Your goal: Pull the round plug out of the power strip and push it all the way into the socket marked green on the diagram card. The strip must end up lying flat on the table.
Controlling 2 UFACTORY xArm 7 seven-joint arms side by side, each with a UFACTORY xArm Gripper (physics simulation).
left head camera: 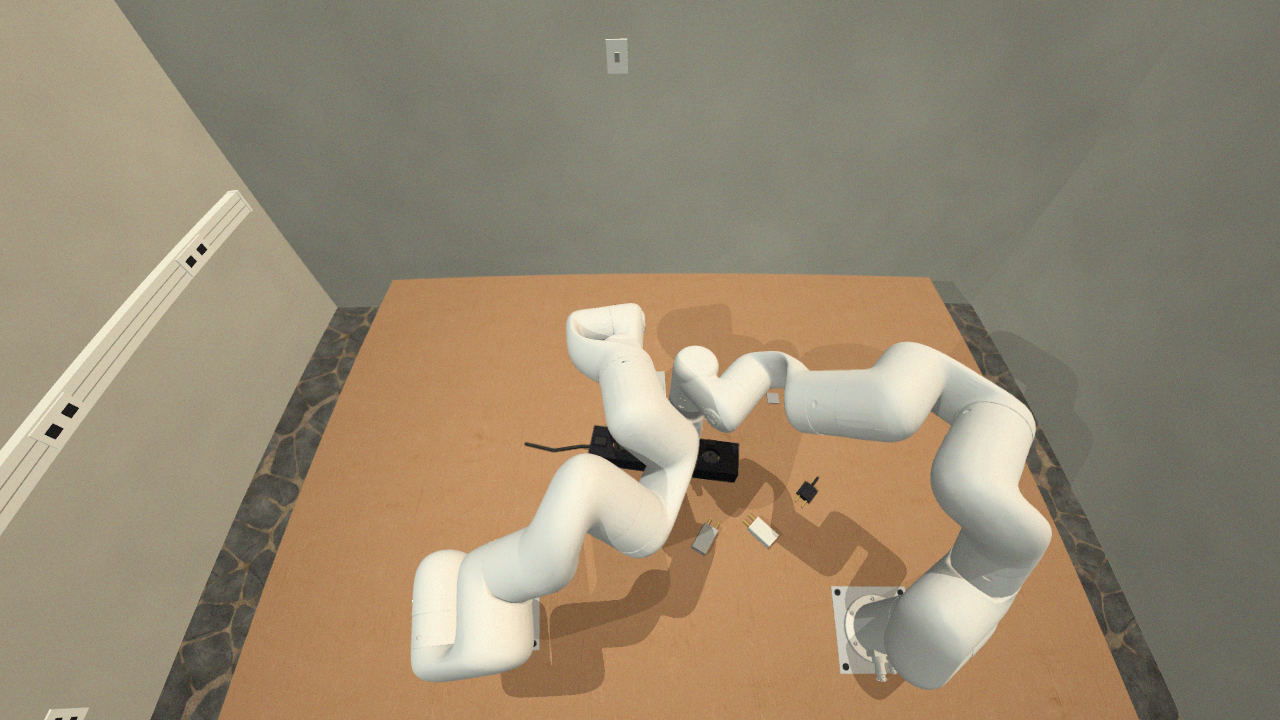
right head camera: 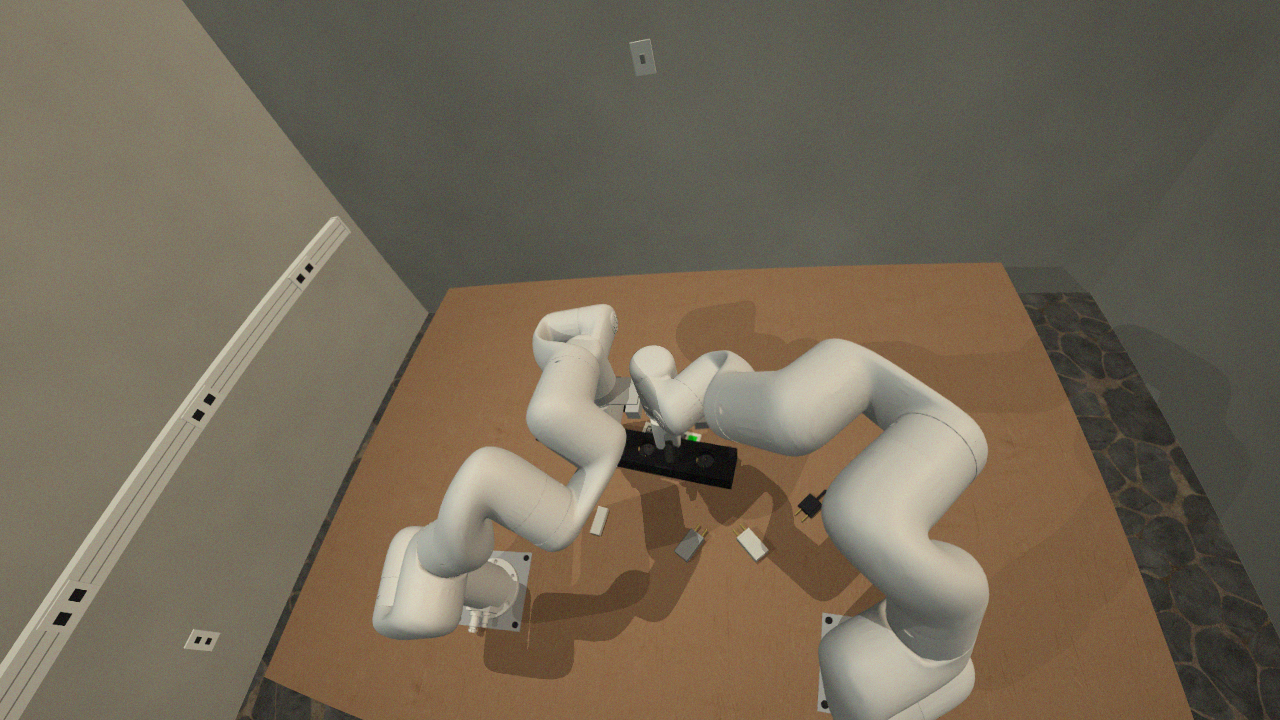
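Seen in the pictures: right gripper, fingertip midpoint: (right head camera: pixel 674 440); left arm's base, link origin: (right head camera: pixel 492 588); right arm's base, link origin: (left head camera: pixel 874 628).
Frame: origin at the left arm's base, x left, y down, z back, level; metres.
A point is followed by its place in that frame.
Note:
The black power strip (left head camera: pixel 726 472) {x -0.487, y -0.050, z -0.226 m} (right head camera: pixel 682 473) {x -0.412, y -0.042, z -0.243 m} lies on the table, partly behind the left arm. Open round sockets show near its right end and left of the dark round plug (right head camera: pixel 669 454). The plug stands at the strip, right under my right gripper (right head camera: pixel 666 441) {x -0.398, y -0.073, z -0.305 m}; whether the fingers grip it is too small to tell. The diagram card (right head camera: pixel 648 428) {x -0.325, y -0.002, z -0.375 m} lies behind the strip, mostly covered, with its green mark showing in the right head view. My left gripper (right head camera: pixel 631 404) is behind the strip, left of the right gripper; its fingers are largely hidden by the left arm.
A grey plug (left head camera: pixel 705 538) {x -0.423, y -0.022, z -0.099 m} (right head camera: pixel 691 544) {x -0.429, y -0.022, z -0.099 m}, a white plug (left head camera: pixel 761 531) {x -0.542, y -0.022, z -0.099 m} (right head camera: pixel 751 543) {x -0.546, y -0.022, z -0.099 m} and a black plug (left head camera: pixel 807 491) {x -0.669, y -0.013, z -0.173 m} (right head camera: pixel 809 505) {x -0.667, y -0.014, z -0.173 m} lie in front and to the right. A white block (right head camera: pixel 598 521) {x -0.228, y -0.012, z -0.149 m} lies front left. Both arms reach closely over the strip.

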